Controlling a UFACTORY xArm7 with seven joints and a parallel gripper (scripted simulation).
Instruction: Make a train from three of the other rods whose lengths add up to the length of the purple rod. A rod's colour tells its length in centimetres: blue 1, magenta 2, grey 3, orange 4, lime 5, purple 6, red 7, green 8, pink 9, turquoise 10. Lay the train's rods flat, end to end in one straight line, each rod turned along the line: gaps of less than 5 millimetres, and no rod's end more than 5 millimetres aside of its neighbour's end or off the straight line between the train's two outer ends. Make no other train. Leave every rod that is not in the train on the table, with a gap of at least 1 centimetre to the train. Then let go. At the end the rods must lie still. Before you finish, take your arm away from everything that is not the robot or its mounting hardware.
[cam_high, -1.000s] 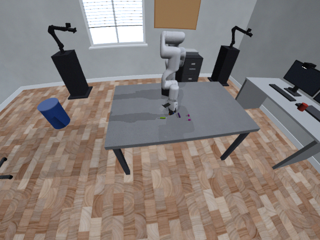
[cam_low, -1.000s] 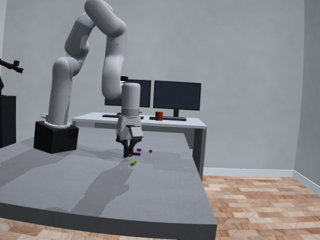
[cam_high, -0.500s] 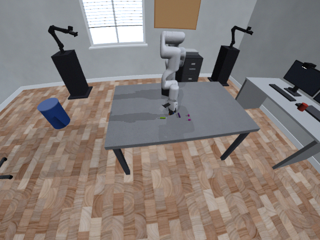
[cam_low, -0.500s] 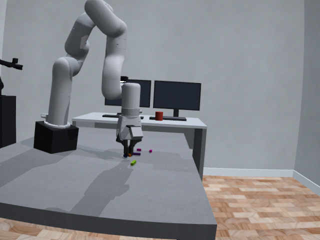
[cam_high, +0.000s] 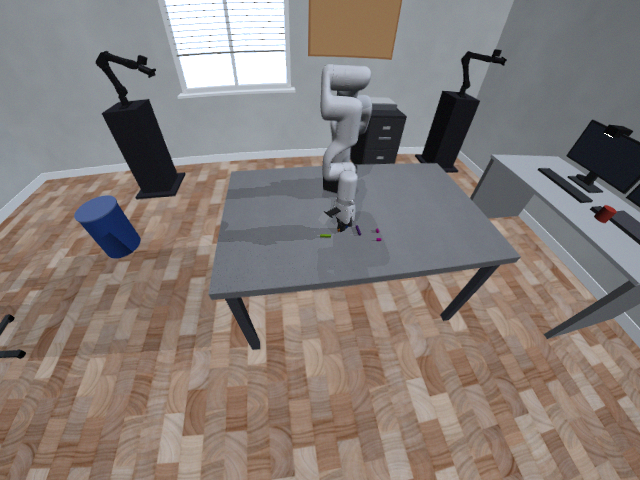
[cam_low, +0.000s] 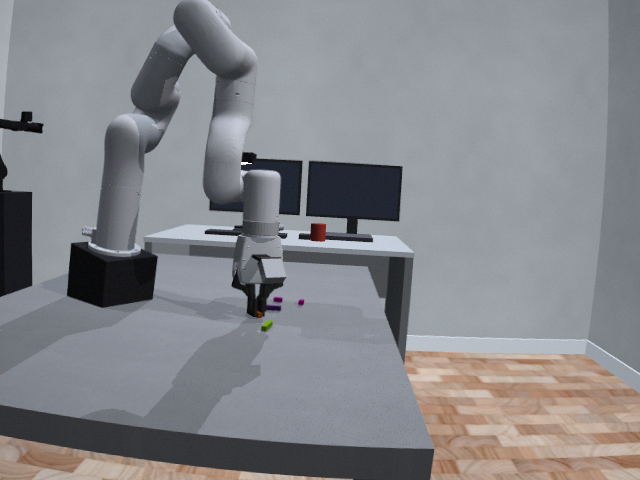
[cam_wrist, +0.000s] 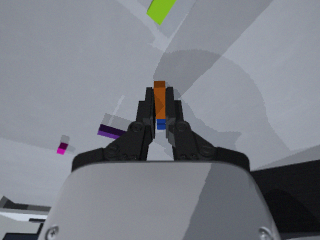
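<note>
Right now the orange rod is 2 cm below my hand. The rest, counted from my hand: purple rod (1 cm ahead, 8 cm to the left, 2 cm below); then lime rod (3 cm ahead, 8 cm to the right, 2 cm below).
</note>
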